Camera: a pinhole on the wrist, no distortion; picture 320 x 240 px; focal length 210.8 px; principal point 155.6 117.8 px. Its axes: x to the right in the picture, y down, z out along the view. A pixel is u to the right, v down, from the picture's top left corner.
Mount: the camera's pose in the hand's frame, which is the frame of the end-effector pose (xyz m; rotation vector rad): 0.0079 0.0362 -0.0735 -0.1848 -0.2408 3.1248
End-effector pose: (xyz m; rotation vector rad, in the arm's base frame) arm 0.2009 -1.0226 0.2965 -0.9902 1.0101 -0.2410
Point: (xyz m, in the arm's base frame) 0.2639 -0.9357 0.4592
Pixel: 243 207
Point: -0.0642 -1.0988 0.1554
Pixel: behind the camera
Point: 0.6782 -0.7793 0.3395
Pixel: 100 104
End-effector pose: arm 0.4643 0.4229 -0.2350 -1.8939 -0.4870 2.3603
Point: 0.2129 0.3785 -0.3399
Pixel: 27 82
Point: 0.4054 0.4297 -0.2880
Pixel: 25 149
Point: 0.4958 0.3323 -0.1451
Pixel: outside the picture
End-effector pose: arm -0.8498 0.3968 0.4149 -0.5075 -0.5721 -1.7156
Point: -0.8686 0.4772 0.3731
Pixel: 307 229
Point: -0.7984 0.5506 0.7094
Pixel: 106 75
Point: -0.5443 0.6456 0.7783
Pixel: outside the picture
